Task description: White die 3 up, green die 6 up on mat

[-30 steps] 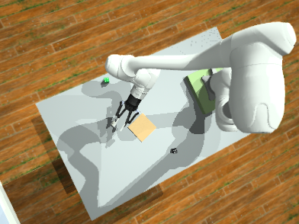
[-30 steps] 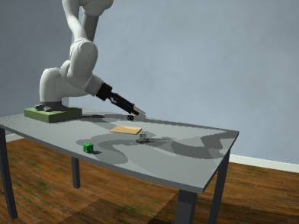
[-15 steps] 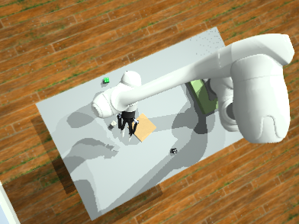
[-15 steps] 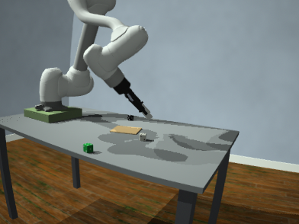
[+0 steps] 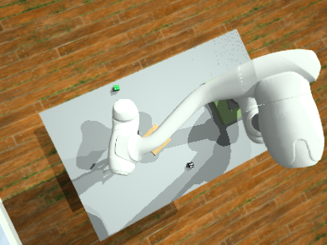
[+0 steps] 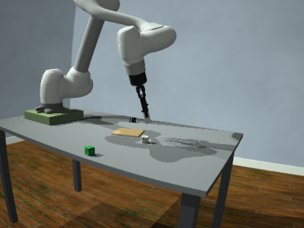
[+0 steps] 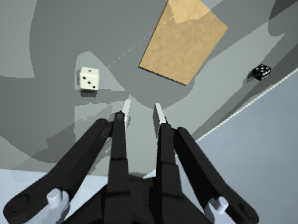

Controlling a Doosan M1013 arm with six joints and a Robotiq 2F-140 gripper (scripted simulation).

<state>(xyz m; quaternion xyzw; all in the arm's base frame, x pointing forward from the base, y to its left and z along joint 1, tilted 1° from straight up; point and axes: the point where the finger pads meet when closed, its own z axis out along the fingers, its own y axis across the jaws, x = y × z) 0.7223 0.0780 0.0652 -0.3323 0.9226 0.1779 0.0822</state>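
My gripper is now 10 cm above the white die, 6 cm to the left of it and 4 cm short of it. The rest, counted from my hand: green die: 35 cm to the right, 10 cm below, 1 cm behind; then black die: 28 cm behind, 26 cm to the left, 10 cm below; then tan mat: 13 cm behind, 11 cm below, 3 cm to the left.
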